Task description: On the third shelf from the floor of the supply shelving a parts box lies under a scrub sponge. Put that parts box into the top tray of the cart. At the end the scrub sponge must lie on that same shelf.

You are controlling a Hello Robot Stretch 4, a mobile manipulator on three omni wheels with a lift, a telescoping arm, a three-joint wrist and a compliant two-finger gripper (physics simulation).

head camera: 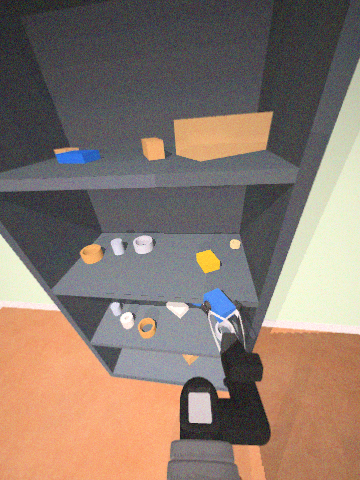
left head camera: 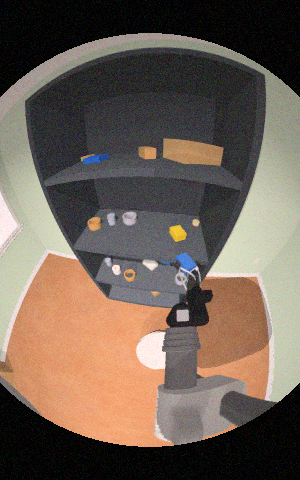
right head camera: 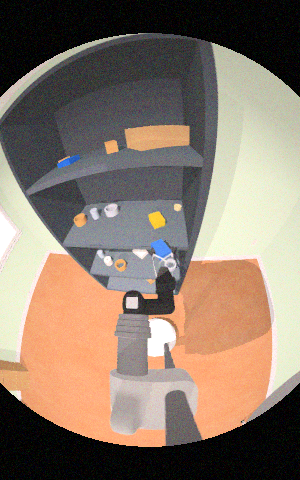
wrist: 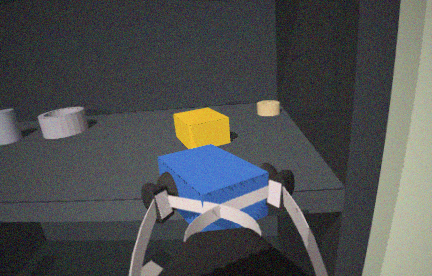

Note:
In view: the gripper (head camera: 220, 302), a blue parts box (wrist: 207, 173) and a yellow scrub sponge (wrist: 201, 127).
The gripper also shows in the wrist view (wrist: 218, 183).

